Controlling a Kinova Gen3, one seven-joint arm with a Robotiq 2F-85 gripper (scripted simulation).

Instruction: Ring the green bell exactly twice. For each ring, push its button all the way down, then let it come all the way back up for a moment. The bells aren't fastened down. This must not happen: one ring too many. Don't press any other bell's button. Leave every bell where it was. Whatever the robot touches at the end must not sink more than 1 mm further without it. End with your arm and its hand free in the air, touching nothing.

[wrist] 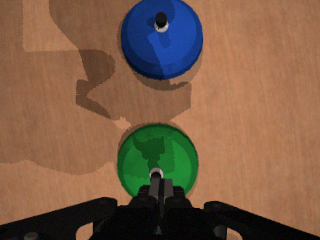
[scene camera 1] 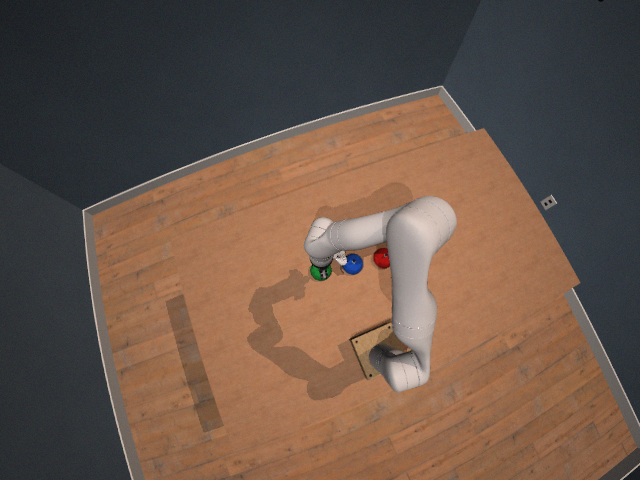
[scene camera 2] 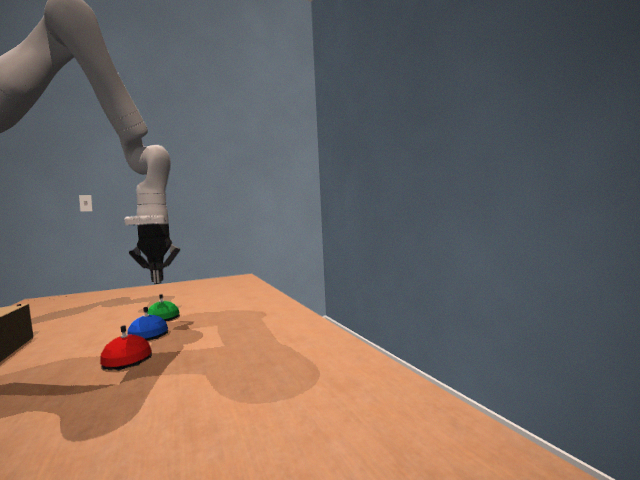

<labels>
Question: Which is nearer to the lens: the blue bell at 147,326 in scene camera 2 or the red bell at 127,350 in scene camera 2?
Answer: The red bell.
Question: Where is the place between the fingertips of the gripper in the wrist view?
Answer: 161,192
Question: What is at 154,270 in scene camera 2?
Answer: The gripper.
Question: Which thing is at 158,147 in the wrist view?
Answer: A green bell.
</labels>
